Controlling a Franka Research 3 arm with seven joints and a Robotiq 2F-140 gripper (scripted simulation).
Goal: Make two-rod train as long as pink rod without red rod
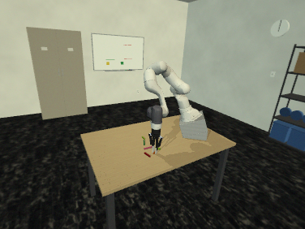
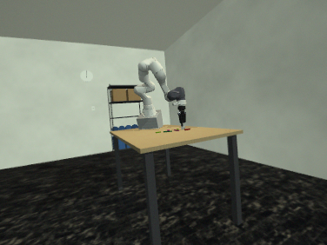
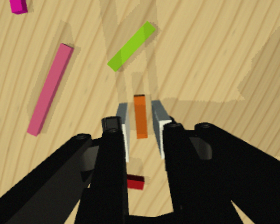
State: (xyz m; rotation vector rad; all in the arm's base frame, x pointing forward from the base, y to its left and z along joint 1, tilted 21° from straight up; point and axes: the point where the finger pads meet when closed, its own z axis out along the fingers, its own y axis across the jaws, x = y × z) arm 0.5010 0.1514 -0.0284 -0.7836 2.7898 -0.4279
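Right now my hand is 30 mm above the orange rod. Round my hand: red rod: 70 mm ahead, 30 mm below; then pink rod: 10 mm ahead, 90 mm to the right, 30 mm below; then magenta rod: 50 mm behind, 140 mm to the right, 30 mm below.
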